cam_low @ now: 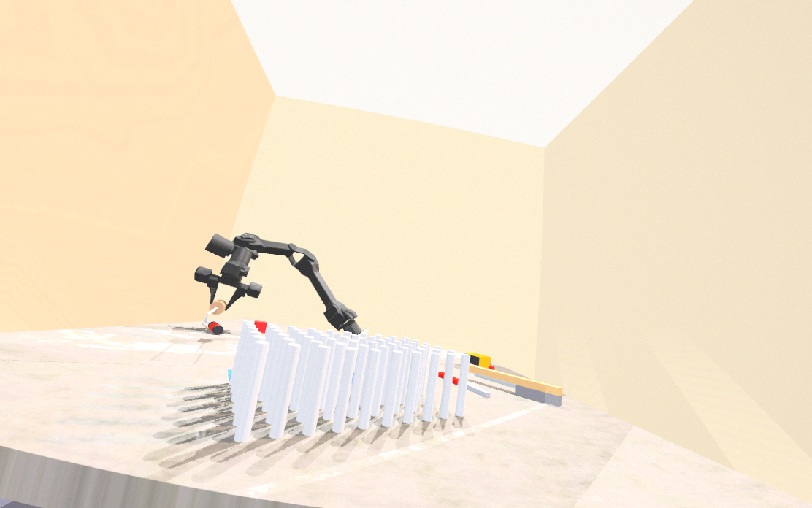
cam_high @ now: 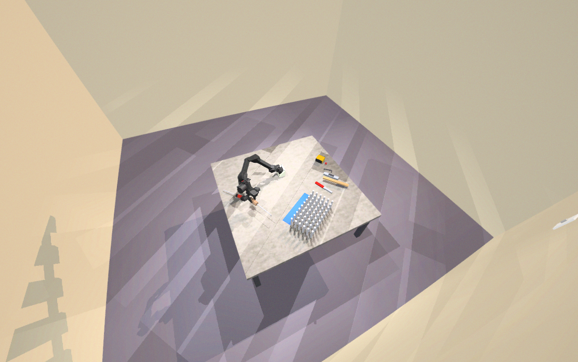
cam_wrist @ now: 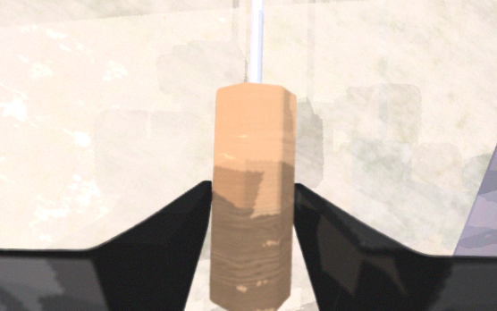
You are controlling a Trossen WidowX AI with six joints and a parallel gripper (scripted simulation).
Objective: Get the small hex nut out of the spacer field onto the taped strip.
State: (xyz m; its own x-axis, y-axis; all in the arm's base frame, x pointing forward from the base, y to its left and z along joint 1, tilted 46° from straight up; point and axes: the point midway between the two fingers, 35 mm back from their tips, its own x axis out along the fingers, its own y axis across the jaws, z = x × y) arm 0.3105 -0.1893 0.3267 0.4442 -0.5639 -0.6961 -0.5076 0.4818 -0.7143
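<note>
The tool with pale metal rod lies 90 mm ahead of my gripper tip and 60 mm to the left of it. From my gripper tip the other things lie so: red-handled tool (720 mm to the left, 90 mm below, 10 mm behind); then blue taped strip (380 mm to the left, 130 mm ahead, 90 mm below); then red block (330 mm behind, 80 mm below, 30 mm to the right).
</note>
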